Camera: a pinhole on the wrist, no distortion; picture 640 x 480 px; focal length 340.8 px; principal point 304.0 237.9 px. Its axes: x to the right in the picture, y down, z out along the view. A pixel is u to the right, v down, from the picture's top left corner.
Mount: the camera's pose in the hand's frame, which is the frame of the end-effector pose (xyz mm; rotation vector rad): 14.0 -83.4 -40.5 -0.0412 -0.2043 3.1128
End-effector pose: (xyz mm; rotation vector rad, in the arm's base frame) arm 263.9 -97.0 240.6 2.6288 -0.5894 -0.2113
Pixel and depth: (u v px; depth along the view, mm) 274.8 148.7 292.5
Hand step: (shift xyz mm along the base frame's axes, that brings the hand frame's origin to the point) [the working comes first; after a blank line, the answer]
In the camera's frame: -25.1 -76.6 292.5

-15.5 -75.7 -254.6
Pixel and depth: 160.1 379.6 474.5
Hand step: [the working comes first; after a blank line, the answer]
In the camera's frame: -200.4 197.3 474.5

207.9 39.3 -529.8
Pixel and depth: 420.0 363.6 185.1
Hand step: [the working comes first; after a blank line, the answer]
In the camera's frame: 63.0 68.3 185.1

-16.8 115.3 -192.9
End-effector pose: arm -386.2 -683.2 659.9 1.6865 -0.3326 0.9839
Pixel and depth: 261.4 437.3 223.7
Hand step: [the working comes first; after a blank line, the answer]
In the camera's frame: -28.0 130.9 223.7

251.7 -52.2 -145.5
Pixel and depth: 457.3 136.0 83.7
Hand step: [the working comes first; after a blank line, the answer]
In the camera's frame: 37.7 -25.0 83.7

48.9 -22.1 -67.0
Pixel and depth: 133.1 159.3 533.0
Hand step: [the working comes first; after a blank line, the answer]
In the camera's frame: -267.3 -122.9 533.0

413.2 -376.1 148.3
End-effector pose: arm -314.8 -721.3 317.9 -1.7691 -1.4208 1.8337
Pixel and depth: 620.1 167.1 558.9
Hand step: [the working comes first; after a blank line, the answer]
In the camera's frame: 518.4 -116.1 558.9

-328.3 -601.6 254.4
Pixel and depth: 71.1 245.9 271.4
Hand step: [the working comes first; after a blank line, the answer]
In the camera's frame: -185.5 6.4 271.4

-305.1 95.1 -73.0
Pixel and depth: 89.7 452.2 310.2
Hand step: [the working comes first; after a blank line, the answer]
In the camera's frame: -195.1 195.1 310.2

-403.6 189.3 63.4
